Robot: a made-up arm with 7 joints.
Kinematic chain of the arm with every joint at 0, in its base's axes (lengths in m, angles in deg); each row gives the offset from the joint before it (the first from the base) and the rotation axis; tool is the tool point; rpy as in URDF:
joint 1: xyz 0 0 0.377 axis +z
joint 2: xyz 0 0 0 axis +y
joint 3: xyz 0 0 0.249 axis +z
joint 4: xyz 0.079 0 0 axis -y
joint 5: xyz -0.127 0 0.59 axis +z
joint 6: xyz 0 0 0 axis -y
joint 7: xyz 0.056 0 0 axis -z
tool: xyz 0 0 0 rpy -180 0 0
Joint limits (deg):
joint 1: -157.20..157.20
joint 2: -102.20..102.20
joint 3: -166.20..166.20
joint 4: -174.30..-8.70
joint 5: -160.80..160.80
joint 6: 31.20..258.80
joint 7: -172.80..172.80
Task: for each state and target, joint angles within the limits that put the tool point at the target. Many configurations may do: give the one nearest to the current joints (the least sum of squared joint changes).
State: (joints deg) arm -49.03 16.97 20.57 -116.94 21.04 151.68 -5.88
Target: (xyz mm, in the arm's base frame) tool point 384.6 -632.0 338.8
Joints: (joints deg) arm -63.55 17.63 6.48 -111.20 21.69 151.19 -5.88
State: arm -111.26 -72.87 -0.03 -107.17 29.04 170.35 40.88
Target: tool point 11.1 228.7 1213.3
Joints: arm -108.37 -56.93 -3.91 -67.75 25.86 153.17 40.88
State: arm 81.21 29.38 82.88 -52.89 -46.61 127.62 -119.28
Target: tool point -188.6 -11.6 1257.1
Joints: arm 87.79 1.09 89.93 -24.07 -49.39 147.37 -119.28
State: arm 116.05 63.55 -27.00 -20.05 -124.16 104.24 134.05
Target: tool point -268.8 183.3 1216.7
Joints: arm 146.03 16.84 -20.80 -8.70 -122.41 118.41 134.05
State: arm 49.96 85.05 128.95 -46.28 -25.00 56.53 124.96
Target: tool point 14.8 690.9 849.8
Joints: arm 43.94 86.08 133.31 -72.97 -23.53 46.42 124.96
